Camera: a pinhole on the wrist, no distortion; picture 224 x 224 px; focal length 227.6 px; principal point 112.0 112.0 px. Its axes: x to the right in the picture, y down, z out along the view. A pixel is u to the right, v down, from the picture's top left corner.
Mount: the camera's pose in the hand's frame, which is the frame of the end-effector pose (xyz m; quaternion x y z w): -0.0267 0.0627 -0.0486 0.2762 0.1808 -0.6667 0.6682
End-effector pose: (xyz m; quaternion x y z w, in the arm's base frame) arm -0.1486 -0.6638 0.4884 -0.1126 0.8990 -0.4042 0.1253
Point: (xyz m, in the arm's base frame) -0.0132 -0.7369 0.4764
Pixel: 107 51
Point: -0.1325 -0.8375 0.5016
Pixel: 159 200
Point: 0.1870 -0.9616 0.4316
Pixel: 85 52
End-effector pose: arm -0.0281 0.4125 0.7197 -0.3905 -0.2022 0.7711 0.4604
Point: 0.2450 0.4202 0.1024
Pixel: behind the camera
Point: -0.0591 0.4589 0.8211
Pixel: 143 180
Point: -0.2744 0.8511 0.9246
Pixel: outside the picture
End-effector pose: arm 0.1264 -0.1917 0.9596 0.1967 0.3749 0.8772 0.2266
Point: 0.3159 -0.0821 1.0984
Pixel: 12 110
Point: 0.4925 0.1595 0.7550
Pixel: 200 90
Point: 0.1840 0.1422 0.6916
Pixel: outside the picture
